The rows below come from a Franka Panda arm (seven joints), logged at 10 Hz.
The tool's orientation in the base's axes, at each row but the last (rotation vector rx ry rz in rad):
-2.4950, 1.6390, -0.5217
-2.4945, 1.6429, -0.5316
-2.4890, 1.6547, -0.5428
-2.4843, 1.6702, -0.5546
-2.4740, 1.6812, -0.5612
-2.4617, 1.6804, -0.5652
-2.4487, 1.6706, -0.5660
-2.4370, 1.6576, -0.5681
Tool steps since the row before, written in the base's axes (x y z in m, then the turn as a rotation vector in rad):
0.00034, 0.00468, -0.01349, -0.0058, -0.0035, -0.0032
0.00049, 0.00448, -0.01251, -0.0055, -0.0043, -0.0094
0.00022, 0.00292, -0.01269, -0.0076, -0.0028, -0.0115
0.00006, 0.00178, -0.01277, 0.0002, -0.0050, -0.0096
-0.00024, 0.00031, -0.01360, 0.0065, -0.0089, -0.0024
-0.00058, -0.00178, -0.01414, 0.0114, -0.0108, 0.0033
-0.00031, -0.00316, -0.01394, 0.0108, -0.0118, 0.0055
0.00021, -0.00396, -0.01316, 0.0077, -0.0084, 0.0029
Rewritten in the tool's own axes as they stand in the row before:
-0.00713, 0.00152, 0.01228, 0.0004, 0.0074, 0.0013
-0.00675, 0.00121, 0.01139, -0.0002, 0.0092, 0.0073
-0.00557, 0.00217, 0.01157, -0.0028, 0.0110, 0.0084
-0.00471, 0.00280, 0.01167, 0.0023, 0.0045, 0.0096
-0.00369, 0.00394, 0.01249, 0.0096, -0.0016, 0.0056
-0.00197, 0.00533, 0.01308, 0.0143, -0.0068, 0.0023
-0.00047, 0.00576, 0.01308, 0.0156, -0.0066, 0.0002
0.00070, 0.00556, 0.01255, 0.0109, -0.0044, 0.0011

